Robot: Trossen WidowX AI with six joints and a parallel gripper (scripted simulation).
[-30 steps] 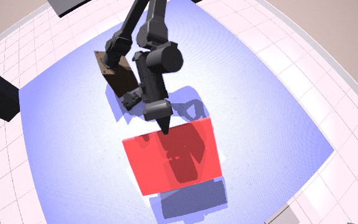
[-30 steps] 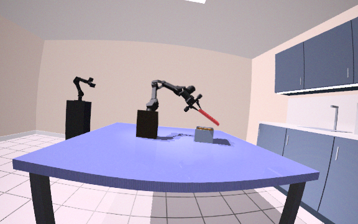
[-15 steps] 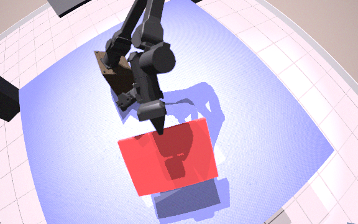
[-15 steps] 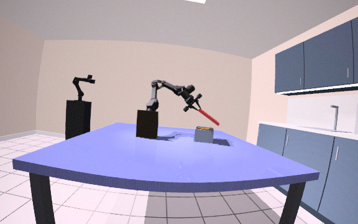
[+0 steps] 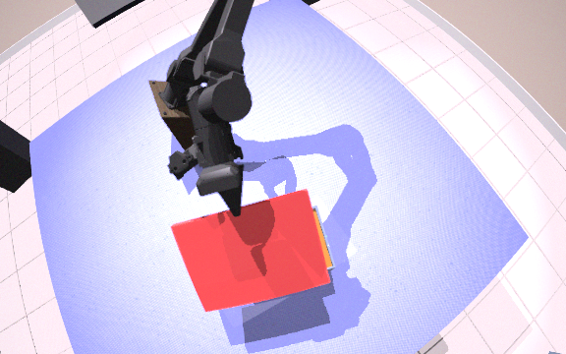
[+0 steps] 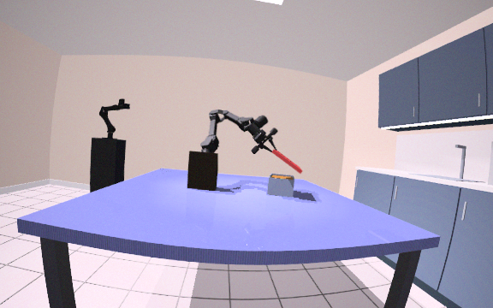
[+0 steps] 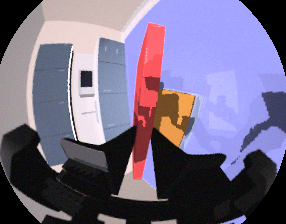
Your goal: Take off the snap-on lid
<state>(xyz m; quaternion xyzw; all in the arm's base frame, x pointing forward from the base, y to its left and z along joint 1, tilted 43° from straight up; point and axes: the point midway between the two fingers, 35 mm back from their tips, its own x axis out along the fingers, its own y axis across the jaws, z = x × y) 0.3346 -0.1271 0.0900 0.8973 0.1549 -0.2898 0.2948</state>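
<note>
Now: gripper tip 70 mm short of the red lid, 30 mm to the left of it and 40 mm above it. From my gripper tip the other things lie so: storage box: 70 mm ahead, 20 mm to the left, 190 mm below.
</note>
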